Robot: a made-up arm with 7 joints. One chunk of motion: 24 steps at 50 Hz.
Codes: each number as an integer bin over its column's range. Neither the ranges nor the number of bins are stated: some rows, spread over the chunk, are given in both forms.
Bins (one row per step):
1: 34 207 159 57 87 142 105
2: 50 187 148 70 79 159 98
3: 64 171 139 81 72 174 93
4: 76 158 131 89 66 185 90
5: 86 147 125 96 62 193 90
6: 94 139 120 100 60 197 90
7: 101 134 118 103 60 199 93
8: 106 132 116 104 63 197 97
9: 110 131 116 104 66 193 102
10: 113 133 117 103 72 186 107
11: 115 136 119 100 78 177 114
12: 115 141 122 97 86 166 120
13: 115 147 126 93 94 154 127
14: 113 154 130 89 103 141 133
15: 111 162 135 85 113 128 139
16: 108 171 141 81 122 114 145
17: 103 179 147 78 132 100 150
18: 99 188 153 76 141 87 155
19: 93 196 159 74 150 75 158
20: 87 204 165 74 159 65 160
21: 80 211 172 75 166 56 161
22: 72 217 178 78 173 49 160
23: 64 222 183 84 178 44 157
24: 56 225 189 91 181 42 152
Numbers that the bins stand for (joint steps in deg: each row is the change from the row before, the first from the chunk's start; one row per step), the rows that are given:
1: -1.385 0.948 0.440 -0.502 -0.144 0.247 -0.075
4: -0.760 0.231 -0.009 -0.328 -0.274 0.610 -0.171
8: -0.315 -0.149 -0.249 -0.247 -0.292 0.711 -0.126
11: -0.181 -0.091 -0.201 -0.269 -0.200 0.542 -0.017
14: -0.211 0.173 -0.025 -0.328 -0.046 0.239 0.105
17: -0.359 0.538 0.248 -0.388 0.133 -0.107 0.215
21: -0.701 1.006 0.649 -0.404 0.342 -0.478 0.285
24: -1.058 1.211 0.921 -0.318 0.434 -0.596 0.228
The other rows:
2: -1.147 0.655 0.264 -0.431 -0.194 0.391 -0.120
3: -0.939 0.421 0.119 -0.372 -0.237 0.517 -0.152
5: -0.612 0.070 -0.105 -0.290 -0.298 0.677 -0.171
6: -0.493 -0.047 -0.185 -0.269 -0.311 0.711 -0.171
7: -0.389 -0.120 -0.217 -0.253 -0.311 0.728 -0.152
9: -0.255 -0.164 -0.249 -0.247 -0.274 0.677 -0.094
10: -0.211 -0.135 -0.233 -0.253 -0.237 0.618 -0.062
12: -0.181 -0.018 -0.153 -0.285 -0.151 0.450 0.022
13: -0.181 0.070 -0.089 -0.307 -0.101 0.348 0.067
15: -0.240 0.290 0.055 -0.350 0.016 0.129 0.144
16: -0.285 0.421 0.152 -0.372 0.071 0.011 0.183
18: -0.419 0.670 0.344 -0.399 0.188 -0.216 0.247
19: -0.508 0.787 0.440 -0.410 0.244 -0.318 0.266
20: -0.597 0.904 0.536 -0.410 0.299 -0.402 0.279
22: -0.820 1.094 0.745 -0.388 0.385 -0.537 0.279
23: -0.939 1.167 0.825 -0.355 0.416 -0.579 0.260

